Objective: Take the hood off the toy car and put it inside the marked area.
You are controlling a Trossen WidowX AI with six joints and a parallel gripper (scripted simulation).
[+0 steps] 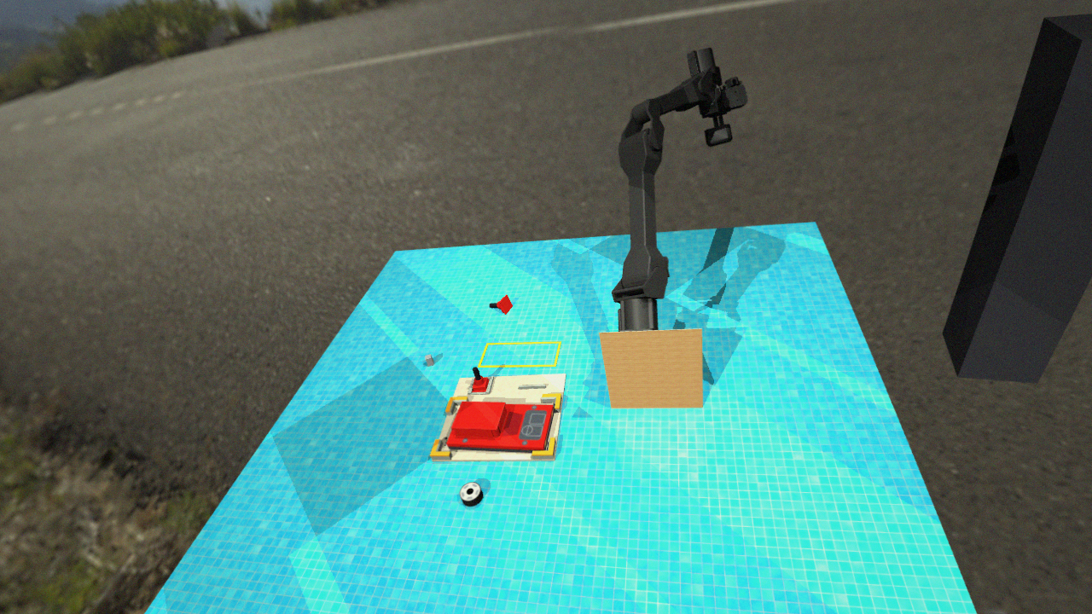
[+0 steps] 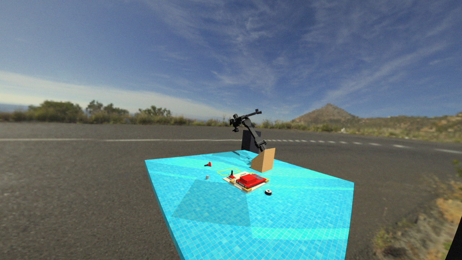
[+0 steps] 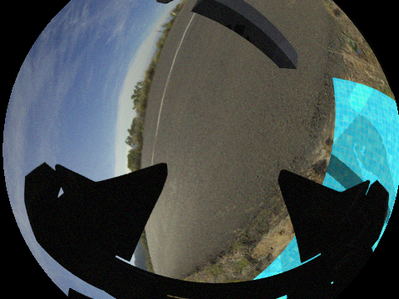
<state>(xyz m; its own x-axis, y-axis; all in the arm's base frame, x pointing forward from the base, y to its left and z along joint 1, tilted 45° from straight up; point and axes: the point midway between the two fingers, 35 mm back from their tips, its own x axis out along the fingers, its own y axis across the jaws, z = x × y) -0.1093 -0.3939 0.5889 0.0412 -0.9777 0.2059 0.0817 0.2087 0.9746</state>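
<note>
The red hood lies 860 mm to the left of my gripper tip, 400 mm ahead of it and 280 mm below it. The rest, counted from my gripper tip: wheel (1010 mm to the left, 360 mm ahead, 310 mm below); then grey engine block (870 mm to the left, 400 mm ahead, 290 mm below).
</note>
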